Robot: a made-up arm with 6 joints.
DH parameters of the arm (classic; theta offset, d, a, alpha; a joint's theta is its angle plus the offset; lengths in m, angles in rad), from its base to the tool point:
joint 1: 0 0.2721 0 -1.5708
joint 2: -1.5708 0 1.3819 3.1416
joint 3: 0 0 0 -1.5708
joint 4: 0 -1.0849 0 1.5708
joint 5: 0 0.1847 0 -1.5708
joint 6: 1.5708 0 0 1.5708
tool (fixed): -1.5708 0 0 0
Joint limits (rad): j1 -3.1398..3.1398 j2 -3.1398..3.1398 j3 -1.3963..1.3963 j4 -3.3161..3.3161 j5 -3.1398..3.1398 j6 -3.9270..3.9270
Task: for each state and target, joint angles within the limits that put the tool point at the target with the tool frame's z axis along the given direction. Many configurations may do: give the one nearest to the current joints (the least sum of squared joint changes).
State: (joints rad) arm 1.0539 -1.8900 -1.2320 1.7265 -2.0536 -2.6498
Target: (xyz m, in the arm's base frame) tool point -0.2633 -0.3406 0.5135 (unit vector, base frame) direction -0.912 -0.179 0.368
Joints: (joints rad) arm 1.1373 -1.8385 -1.3963 2.1165 -2.3763 -2.0767
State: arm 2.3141 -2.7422 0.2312 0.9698 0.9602 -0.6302
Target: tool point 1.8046 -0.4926 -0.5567 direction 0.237 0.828 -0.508
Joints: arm 2.7824 -2.5112 0.3035 0.3551 1.0480 -1.3037
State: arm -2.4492 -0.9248 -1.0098 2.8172 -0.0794 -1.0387
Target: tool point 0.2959 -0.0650 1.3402 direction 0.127 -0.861 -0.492
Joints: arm -2.7108 -1.1014 -0.7063 2.9916 -0.0540 -0.8395
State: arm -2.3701 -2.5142 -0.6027 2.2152 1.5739 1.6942
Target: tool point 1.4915 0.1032 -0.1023 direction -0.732 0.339 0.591
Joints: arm -3.0193 -2.5797 -0.4007 2.0154 1.6004 1.6645
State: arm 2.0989 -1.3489 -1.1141 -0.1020 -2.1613 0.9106
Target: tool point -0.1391 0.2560 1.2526 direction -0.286 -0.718 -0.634
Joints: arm 2.7482 -0.6656 -0.7860 0.1307 -3.0180 1.0135
